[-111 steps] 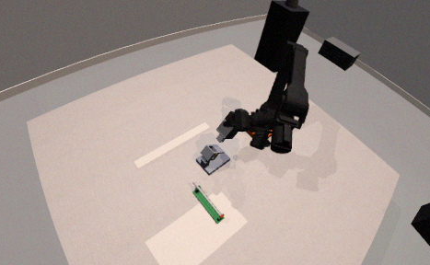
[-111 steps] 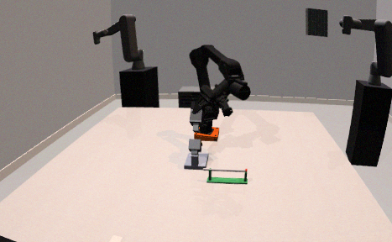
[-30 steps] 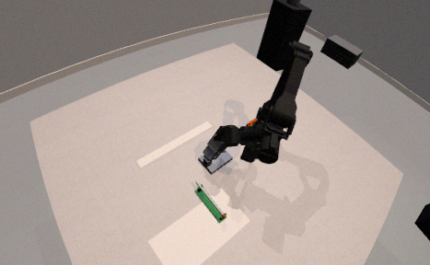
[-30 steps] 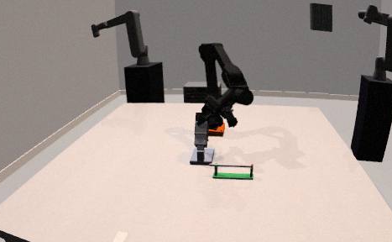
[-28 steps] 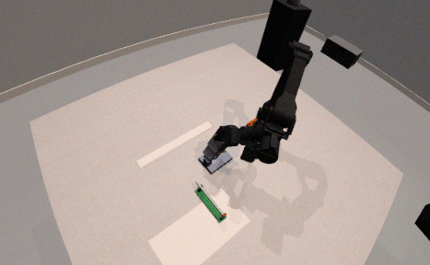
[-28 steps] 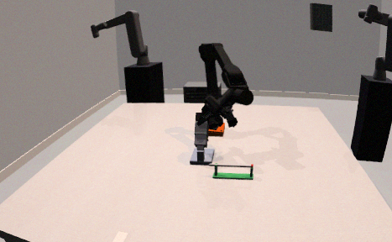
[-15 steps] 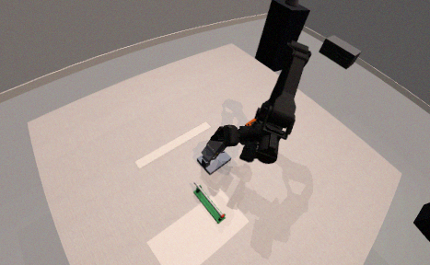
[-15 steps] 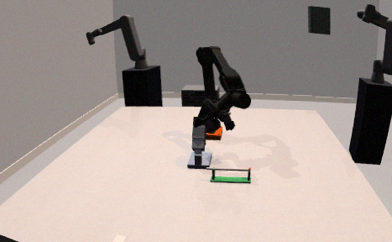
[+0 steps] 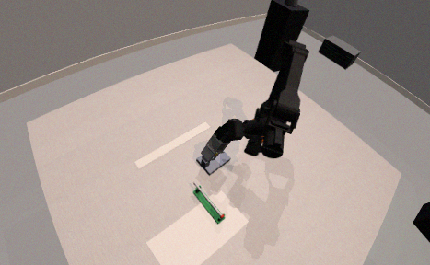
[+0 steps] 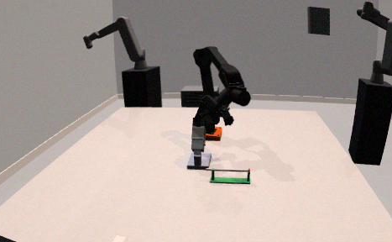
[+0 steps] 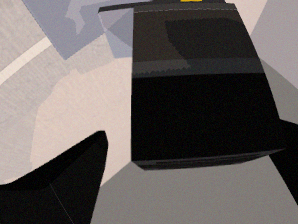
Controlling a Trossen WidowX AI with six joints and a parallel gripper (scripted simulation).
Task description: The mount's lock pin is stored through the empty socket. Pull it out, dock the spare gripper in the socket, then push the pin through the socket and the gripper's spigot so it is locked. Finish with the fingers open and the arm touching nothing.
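Right now my gripper tip is 20 mm to the right of the spare gripper, 20 mm short of it and 20 mm above it. Also, from my gripper tip: green pin rest 170 mm to the left, 130 mm ahead, 120 mm below; then grey mount 90 mm below, 40 mm ahead, 30 mm to the left.
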